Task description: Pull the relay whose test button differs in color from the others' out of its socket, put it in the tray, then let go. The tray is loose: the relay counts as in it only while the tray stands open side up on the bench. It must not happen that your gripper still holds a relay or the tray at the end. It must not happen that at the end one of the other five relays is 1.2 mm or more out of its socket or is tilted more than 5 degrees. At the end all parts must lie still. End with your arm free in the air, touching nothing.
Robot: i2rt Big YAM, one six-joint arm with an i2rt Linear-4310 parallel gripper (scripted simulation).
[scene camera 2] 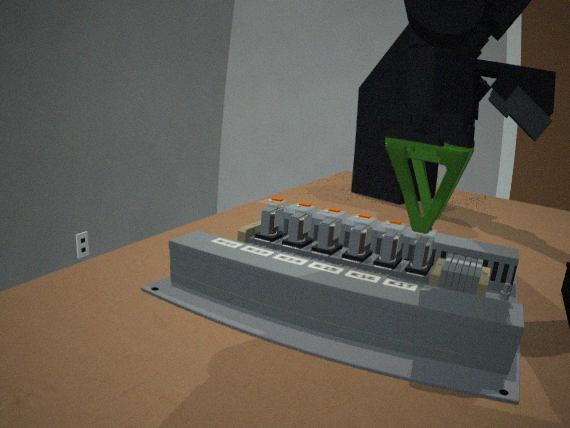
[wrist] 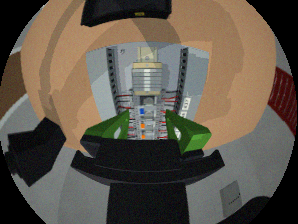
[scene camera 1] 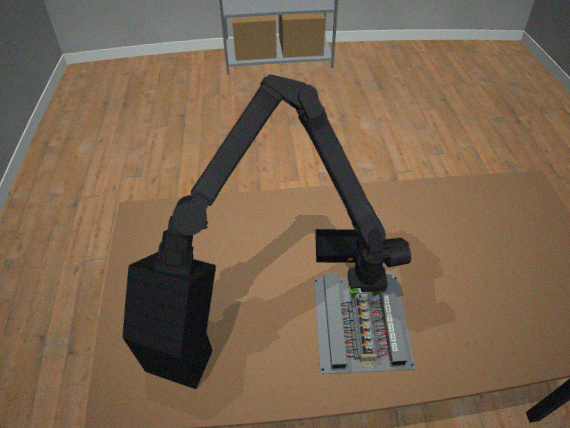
Observation:
I see my gripper point(scene camera 2: 426, 225) and a black tray point(scene camera 1: 334, 245).
My gripper is seen too in the wrist view point(wrist: 147, 113) and in scene camera 1 point(scene camera 1: 363, 295).

